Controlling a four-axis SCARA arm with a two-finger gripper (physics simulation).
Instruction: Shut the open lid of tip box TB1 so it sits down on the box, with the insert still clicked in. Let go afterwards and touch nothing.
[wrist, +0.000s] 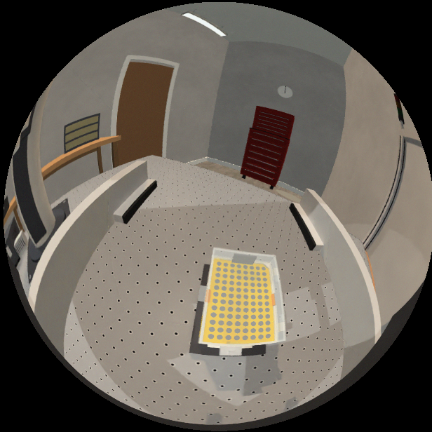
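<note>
Tip box TB1 (230, 351) stands below my gripper in the lower middle of the wrist view. Its clear lid (280, 315) lies down over the box, and the yellow insert (242, 298) shows pale through it. The insert looks level, with an orange tab at its left side (208, 296) and another at its right. Whether the insert is fully clicked in is hard to tell through the lid. My gripper (227, 181) is open with nothing between its fingers. It is above the box and apart from it, with the fingertips beyond the box's far edge in this view.
A dark holder (195, 327) shows under the box's left and near edges. The box stands on a perforated table top (130, 300). A dark base with a column (37, 200) stands at the far left. A red cabinet (267, 150) and a brown door (142, 110) are in the background.
</note>
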